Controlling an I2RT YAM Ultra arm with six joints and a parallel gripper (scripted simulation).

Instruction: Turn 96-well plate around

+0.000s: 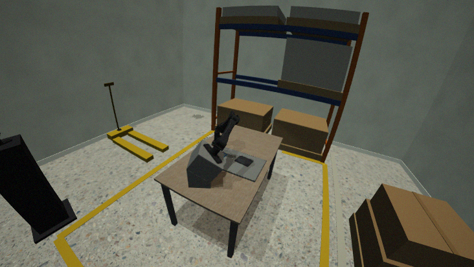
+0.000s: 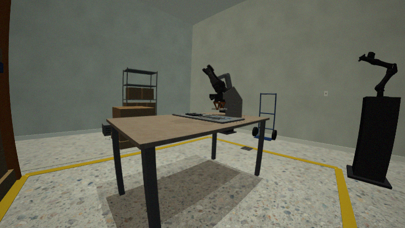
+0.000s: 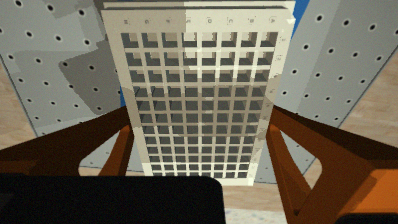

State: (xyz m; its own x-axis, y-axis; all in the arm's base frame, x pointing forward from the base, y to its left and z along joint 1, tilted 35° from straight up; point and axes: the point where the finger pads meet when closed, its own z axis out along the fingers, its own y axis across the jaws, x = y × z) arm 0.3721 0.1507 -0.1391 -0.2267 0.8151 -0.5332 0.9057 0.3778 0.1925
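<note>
Right now the cream 96-well plate is right at my hand. Round my hand: dark plate nest N1: 8 cm ahead, 30 cm to the right, 8 cm below; A1 label: 13 cm ahead, 23 cm to the right, 8 cm below.
</note>
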